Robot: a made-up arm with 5 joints. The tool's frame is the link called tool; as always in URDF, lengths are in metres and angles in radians.
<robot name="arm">
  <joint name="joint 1" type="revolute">
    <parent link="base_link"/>
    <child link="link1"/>
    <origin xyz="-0.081 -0.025 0.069" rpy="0 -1.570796 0"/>
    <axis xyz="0 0 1"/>
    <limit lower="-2.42" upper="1.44" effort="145" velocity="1.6"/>
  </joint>
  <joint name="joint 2" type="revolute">
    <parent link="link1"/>
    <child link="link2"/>
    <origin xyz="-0.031 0.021 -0.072" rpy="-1.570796 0 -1.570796"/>
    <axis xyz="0 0 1"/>
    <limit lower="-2.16" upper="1.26" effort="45" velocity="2.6"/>
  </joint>
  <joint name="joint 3" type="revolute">
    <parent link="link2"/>
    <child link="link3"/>
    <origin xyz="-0.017 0.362 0.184" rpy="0 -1.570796 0"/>
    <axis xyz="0 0 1"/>
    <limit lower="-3.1" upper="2.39" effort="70" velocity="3.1"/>
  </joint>
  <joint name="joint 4" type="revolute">
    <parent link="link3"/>
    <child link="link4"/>
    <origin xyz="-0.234 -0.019 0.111" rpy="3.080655 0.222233 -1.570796"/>
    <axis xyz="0 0 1"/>
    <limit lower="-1.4" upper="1.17" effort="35" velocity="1.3"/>
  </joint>
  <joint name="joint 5" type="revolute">
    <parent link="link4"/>
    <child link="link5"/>
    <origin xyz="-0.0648 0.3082 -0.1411" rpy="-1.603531 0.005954 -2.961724"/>
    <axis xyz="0 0 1"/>
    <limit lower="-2.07" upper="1.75" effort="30" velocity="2.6"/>
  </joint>
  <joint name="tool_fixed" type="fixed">
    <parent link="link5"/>
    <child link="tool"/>
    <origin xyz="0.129 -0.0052 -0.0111" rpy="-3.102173 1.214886 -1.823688"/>
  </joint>
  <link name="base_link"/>
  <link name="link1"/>
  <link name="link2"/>
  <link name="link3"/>
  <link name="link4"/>
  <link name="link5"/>
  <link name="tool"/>
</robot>
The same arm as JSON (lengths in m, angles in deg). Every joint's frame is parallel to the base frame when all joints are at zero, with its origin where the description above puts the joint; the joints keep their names.
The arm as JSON. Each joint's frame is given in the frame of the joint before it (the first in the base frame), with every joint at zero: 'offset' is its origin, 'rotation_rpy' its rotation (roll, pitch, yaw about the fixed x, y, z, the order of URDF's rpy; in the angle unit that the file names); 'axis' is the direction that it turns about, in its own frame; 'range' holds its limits. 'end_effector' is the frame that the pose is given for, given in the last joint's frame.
{
  "length_unit": "m",
  "angle_unit": "deg",
  "chain": [
    {
      "id": "joint 1",
      "offset": [
        -0.081,
        -0.025,
        0.069
      ],
      "rotation_rpy": [
        0.0,
        0.0,
        0.0
      ],
      "axis": [
        -1.0,
        0.0,
        0.0
      ],
      "range": [
        -138.66,
        82.51
      ]
    },
    {
      "id": "joint 2",
      "offset": [
        0.072,
        0.021,
        -0.031
      ],
      "rotation_rpy": [
        0.0,
        0.0,
        0.0
      ],
      "axis": [
        0.0,
        0.0,
        1.0
      ],
      "range": [
        -123.76,
        72.19
      ]
    },
    {
      "id": "joint 3",
      "offset": [
        0.362,
        0.017,
        0.184
      ],
      "rotation_rpy": [
        0.0,
        0.0,
        0.0
      ],
      "axis": [
        0.0,
        1.0,
        0.0
      ],
      "range": [
        -177.62,
        136.94
      ]
    },
    {
      "id": "joint 4",
      "offset": [
        -0.019,
        0.111,
        -0.234
      ],
      "rotation_rpy": [
        0.0,
        0.0,
        0.0
      ],
      "axis": [
        0.219999,
        -0.973597,
        -0.0609
      ],
      "range": [
        -80.21,
        67.04
      ]
    },
    {
      "id": "joint 5",
      "offset": [
        0.028,
        0.17,
        -0.299
      ],
      "rotation_rpy": [
        0.0,
        0.0,
        0.0
      ],
      "axis": [
        -0.168595,
        -0.065998,
        0.983473
      ],
      "range": [
        -118.6,
        100.27
      ]
    }
  ],
  "end_effector": {
    "offset": [
      0.127,
      0.023,
      0.012
    ],
    "rotation_rpy": [
      -146.63,
      71.22,
      -62.51
    ]
  }
}

